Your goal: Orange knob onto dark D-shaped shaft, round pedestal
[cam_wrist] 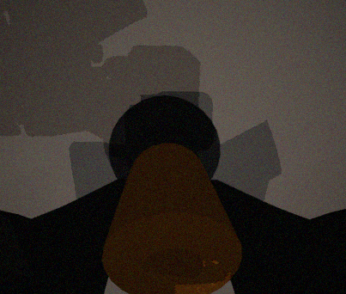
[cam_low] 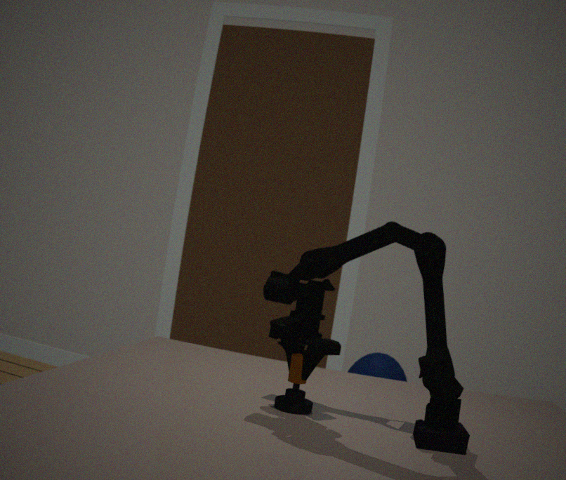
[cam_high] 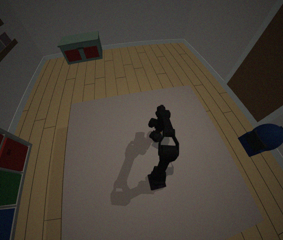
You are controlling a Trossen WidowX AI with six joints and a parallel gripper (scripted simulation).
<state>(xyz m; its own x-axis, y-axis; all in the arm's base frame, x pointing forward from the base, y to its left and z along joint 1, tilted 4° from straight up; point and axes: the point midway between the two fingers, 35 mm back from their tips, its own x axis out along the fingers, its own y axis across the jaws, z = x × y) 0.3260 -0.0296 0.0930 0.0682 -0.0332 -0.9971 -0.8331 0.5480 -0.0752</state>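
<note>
The orange knob is 2 cm above my gripper tip. Round my gripper tip: dark round pedestal: 4 cm below.
</note>
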